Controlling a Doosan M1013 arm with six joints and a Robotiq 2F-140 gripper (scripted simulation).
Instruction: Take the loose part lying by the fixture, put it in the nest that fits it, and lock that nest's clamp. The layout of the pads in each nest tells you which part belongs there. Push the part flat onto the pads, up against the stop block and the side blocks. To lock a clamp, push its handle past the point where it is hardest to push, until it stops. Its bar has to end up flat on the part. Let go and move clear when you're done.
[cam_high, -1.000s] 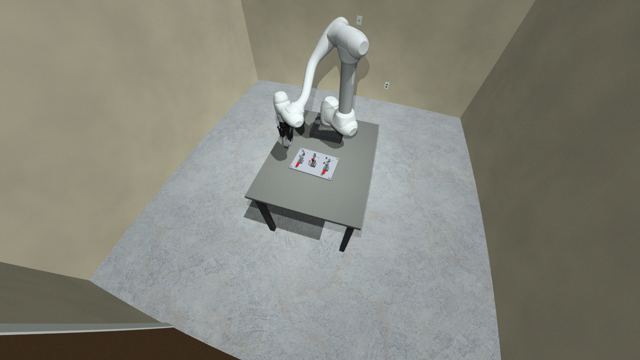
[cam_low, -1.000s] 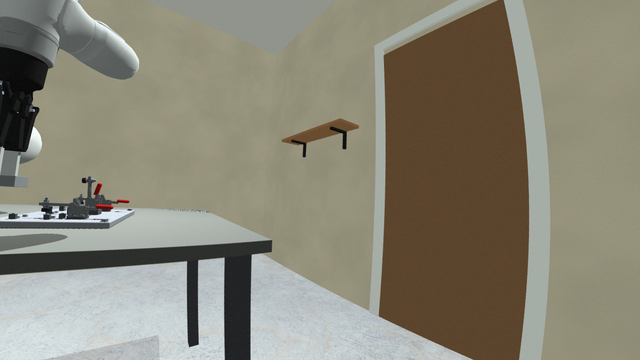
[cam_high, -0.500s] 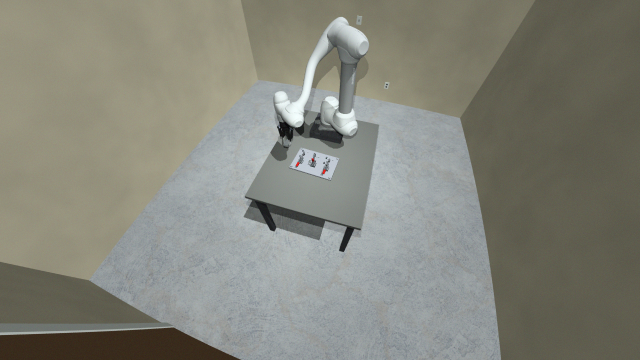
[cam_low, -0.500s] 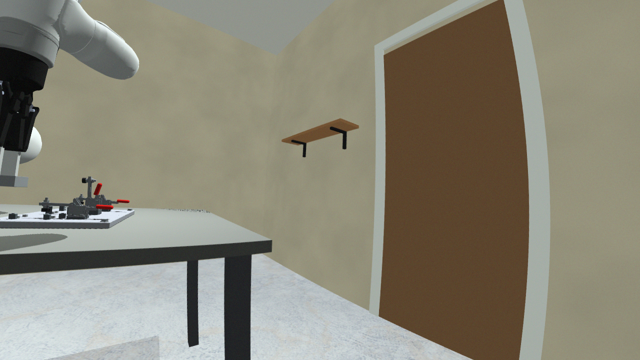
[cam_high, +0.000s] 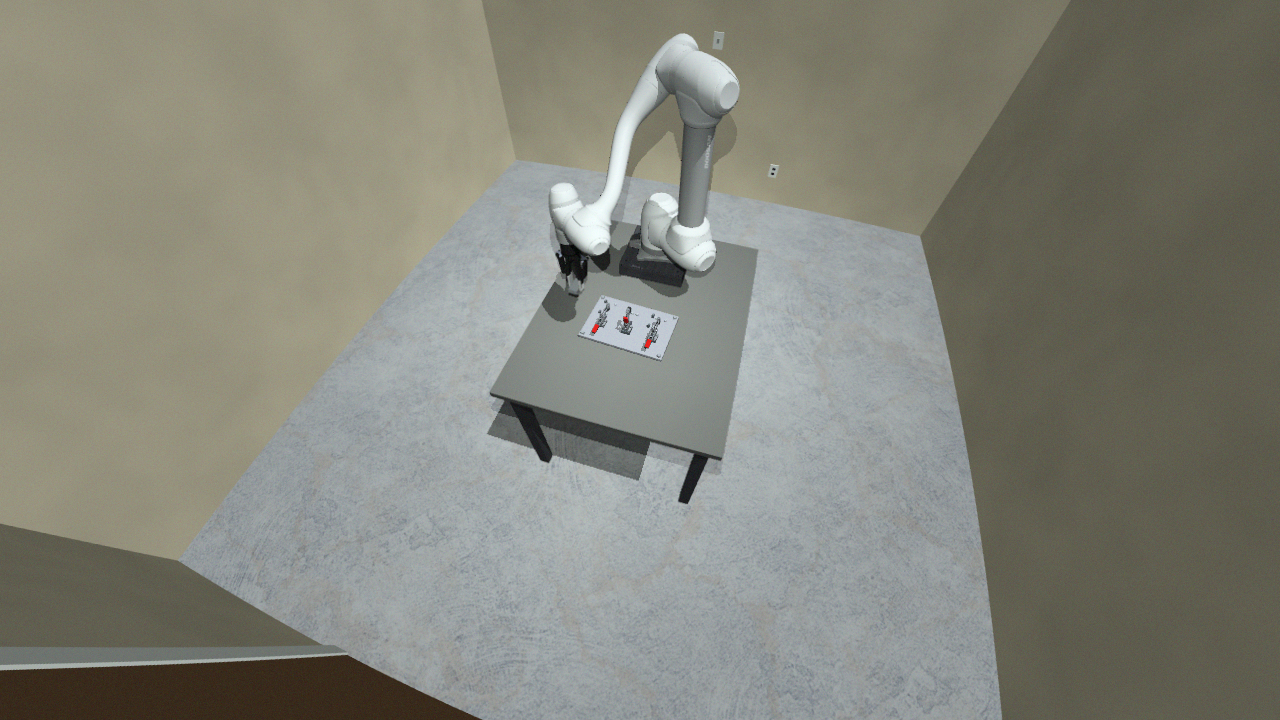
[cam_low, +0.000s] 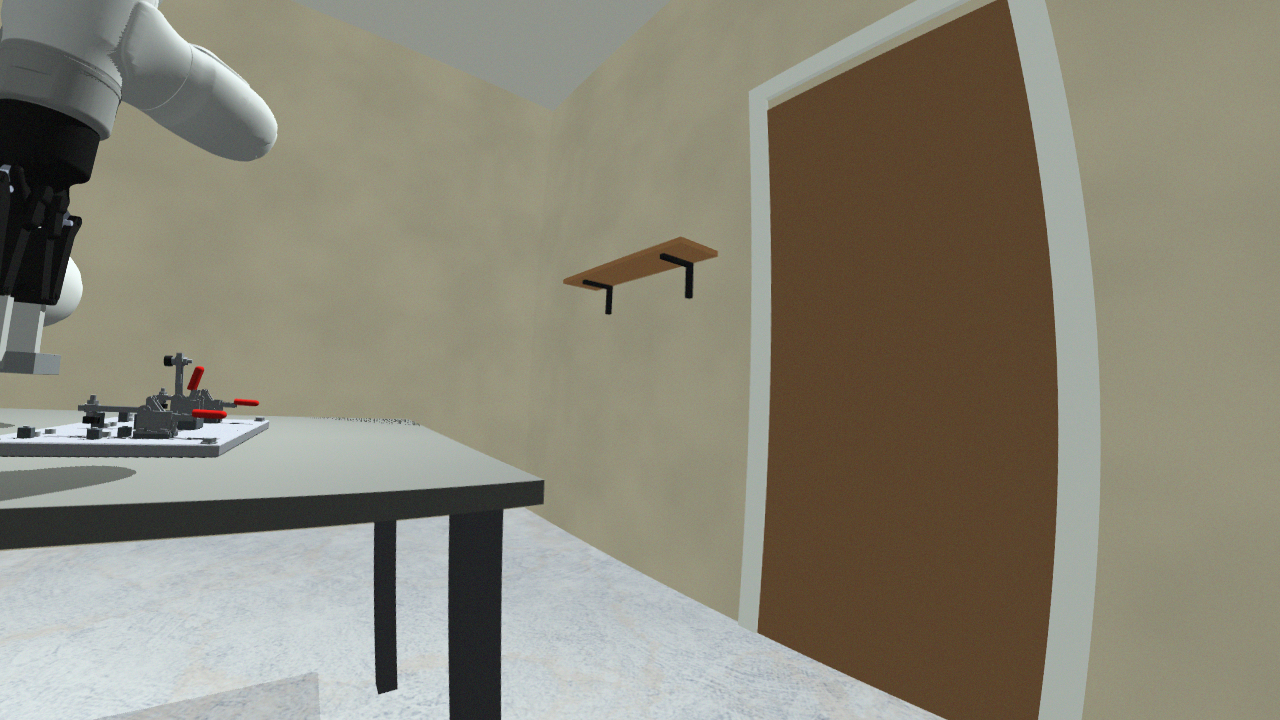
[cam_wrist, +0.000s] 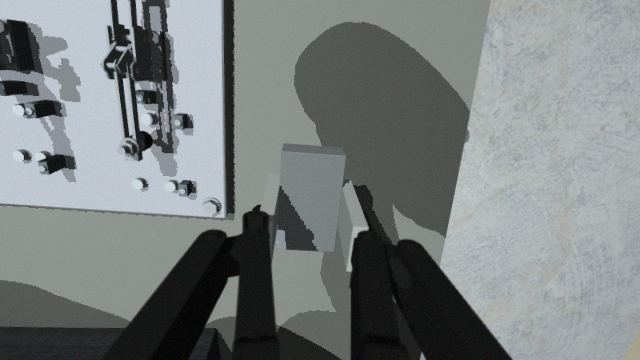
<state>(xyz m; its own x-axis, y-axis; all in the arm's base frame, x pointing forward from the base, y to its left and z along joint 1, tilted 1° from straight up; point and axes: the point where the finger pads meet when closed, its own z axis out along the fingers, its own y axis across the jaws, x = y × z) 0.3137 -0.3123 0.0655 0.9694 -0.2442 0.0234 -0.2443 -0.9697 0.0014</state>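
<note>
Now: hand 110 mm short of the white fixture plate, 230 mm to the right of it and 120 mm above it. Also, from my hand: grey block part: 30 mm below.
</note>
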